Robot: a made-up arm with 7 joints.
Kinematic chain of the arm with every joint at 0, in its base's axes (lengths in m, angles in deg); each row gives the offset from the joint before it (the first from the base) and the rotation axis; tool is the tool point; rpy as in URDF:
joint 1: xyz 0.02 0 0.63 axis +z
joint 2: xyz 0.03 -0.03 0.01 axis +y
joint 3: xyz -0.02 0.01 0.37 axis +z
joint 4: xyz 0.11 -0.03 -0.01 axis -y
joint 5: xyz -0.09 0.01 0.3 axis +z
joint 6: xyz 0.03 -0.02 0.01 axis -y
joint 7: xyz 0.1 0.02 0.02 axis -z
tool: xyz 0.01 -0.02 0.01 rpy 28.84 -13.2 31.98
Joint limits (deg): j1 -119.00..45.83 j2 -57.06..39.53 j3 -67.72..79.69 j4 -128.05..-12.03 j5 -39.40..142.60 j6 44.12..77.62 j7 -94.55..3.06
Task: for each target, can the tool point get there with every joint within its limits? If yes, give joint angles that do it. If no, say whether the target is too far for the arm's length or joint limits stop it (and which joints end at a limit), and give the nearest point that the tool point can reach.
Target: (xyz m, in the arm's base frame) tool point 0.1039 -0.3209 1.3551
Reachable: yes | joints -85.95 -8.32 12.45 -52.14 7.47 70.26 -73.08
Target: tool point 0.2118 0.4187 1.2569
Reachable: yes | joints 27.06 -1.50 37.04 -68.13 107.62 70.54 -37.56
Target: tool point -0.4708 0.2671 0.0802
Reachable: no: joint limits stop it (at a limit: joint 1, joint 2, joint 4) | nearest point -0.4436 -0.0439 0.5753 | short by 0.585 m
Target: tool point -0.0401 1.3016 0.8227
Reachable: no: too far | nearest point 0.0782 0.7025 0.8642 | short by 0.612 m
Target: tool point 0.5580 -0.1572 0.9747
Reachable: yes | joints -66.61 2.97 52.87 -105.08 122.08 74.13 -63.47
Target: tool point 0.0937 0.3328 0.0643
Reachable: no: joint limits stop it (at a limit: joint 1, joint 2, joint 4) | nearest point 0.2135 0.3753 0.4633 | short by 0.419 m
